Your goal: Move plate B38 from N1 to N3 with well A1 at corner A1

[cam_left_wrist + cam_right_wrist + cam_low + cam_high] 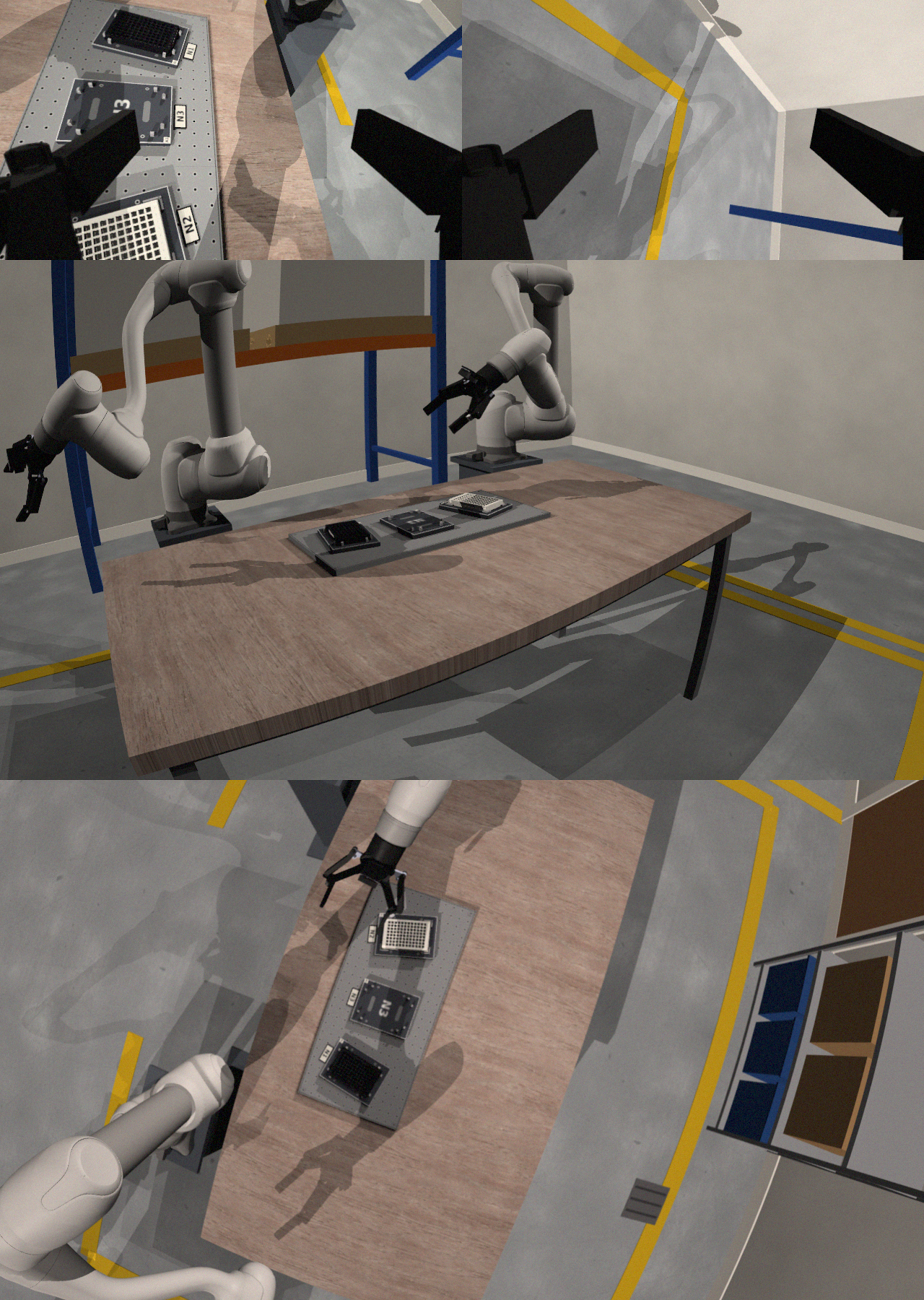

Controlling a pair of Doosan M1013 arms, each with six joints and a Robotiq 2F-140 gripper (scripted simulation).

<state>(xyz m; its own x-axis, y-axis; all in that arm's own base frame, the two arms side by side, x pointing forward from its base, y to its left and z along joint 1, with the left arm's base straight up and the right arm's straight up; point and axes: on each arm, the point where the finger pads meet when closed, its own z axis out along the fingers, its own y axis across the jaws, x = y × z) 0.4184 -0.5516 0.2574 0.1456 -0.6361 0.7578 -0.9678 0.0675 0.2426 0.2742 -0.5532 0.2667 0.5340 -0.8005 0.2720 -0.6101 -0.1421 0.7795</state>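
The black plate B38 is 360 mm to the right of my left hand, 230 mm below it and 110 mm ahead of it. From my left hand the other things lie so: nest N2: 240 mm below, 110 mm ahead, 40 mm to the left; then nest N3: 240 mm below, 170 mm to the right, 130 mm ahead; then white plate B83: 230 mm below, 110 mm ahead, 40 mm to the left.
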